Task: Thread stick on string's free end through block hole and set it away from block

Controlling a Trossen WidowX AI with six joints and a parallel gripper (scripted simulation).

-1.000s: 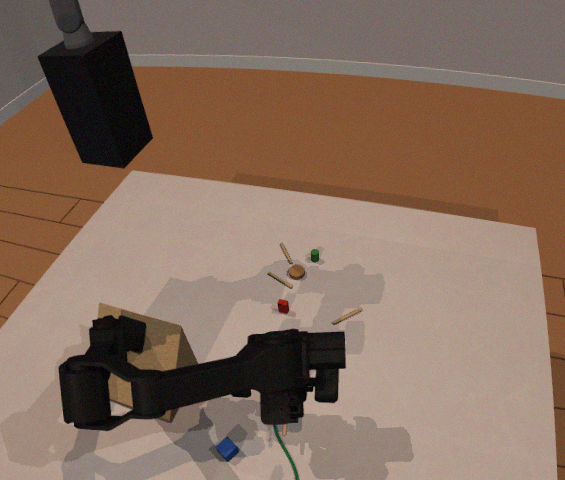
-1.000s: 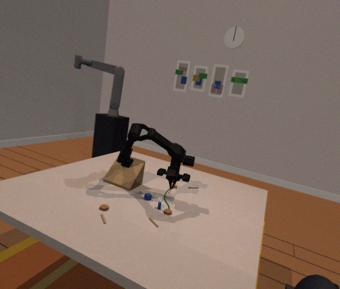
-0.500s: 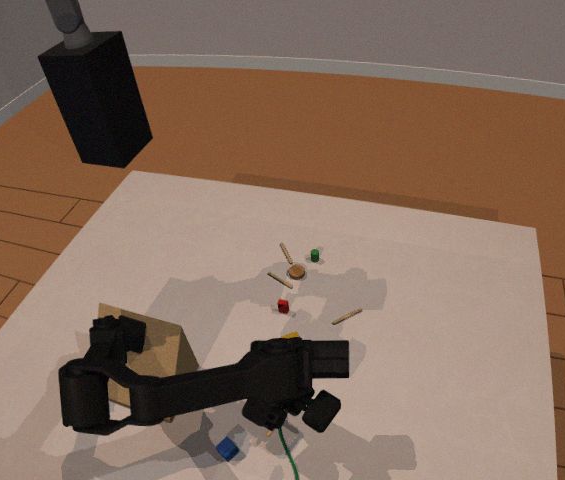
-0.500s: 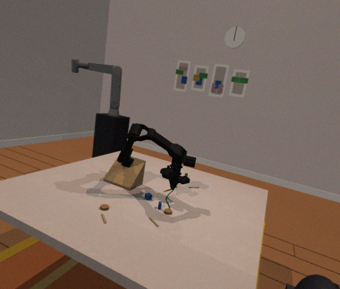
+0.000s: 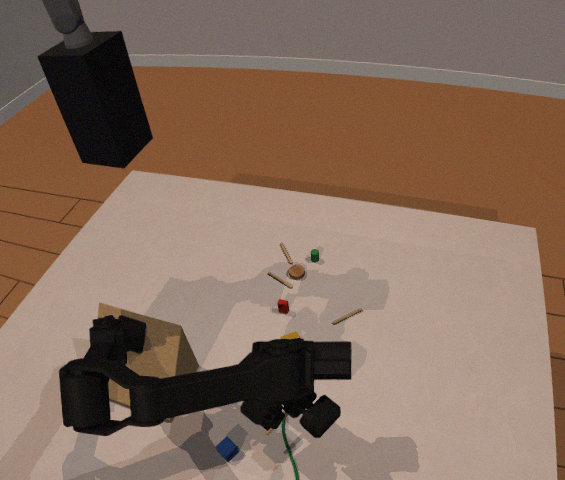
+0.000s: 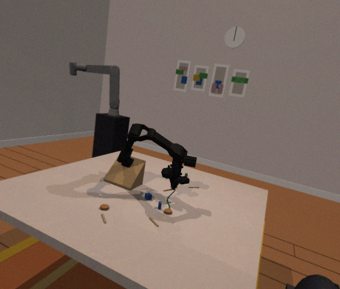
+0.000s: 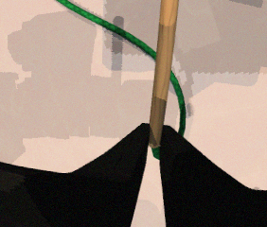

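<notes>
Right now the blue cube is 10 cm to the right of my gripper tip, 10 cm behind it and 4 cm below it. Round my gripper tip: thin wooden stick: 1 cm to the right, 1 cm behind; yellow block: 17 cm to the left, 6 cm behind, 5 cm below; round wooden button: 16 cm to the right, 6 cm ahead, 5 cm below.
</notes>
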